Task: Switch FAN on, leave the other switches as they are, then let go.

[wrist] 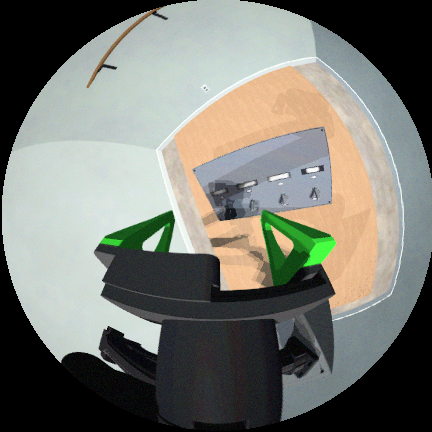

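A grey switch panel point(270, 157) lies on the wooden table top in the wrist view, right of the middle. It carries a row of several small toggle switches, among them one at the right end point(314, 194), one beside it point(284, 200) and one further left point(254, 204). The panel's left end is in the arm's shadow. White labels sit above the switches; their words are too small to read, so I cannot tell which switch is FAN. My gripper point(217, 214) is open and empty, its green fingers apart. The right fingertip shows just below the panel's lower edge; I see no contact.
The wooden table top point(230, 125) lies under and around the panel, with stone-like floor point(350, 110) beyond its edges. Pale walls stand around. A brown wall shelf point(120, 41) with dark brackets is at the upper left, and a small socket point(205, 88) is on the wall.
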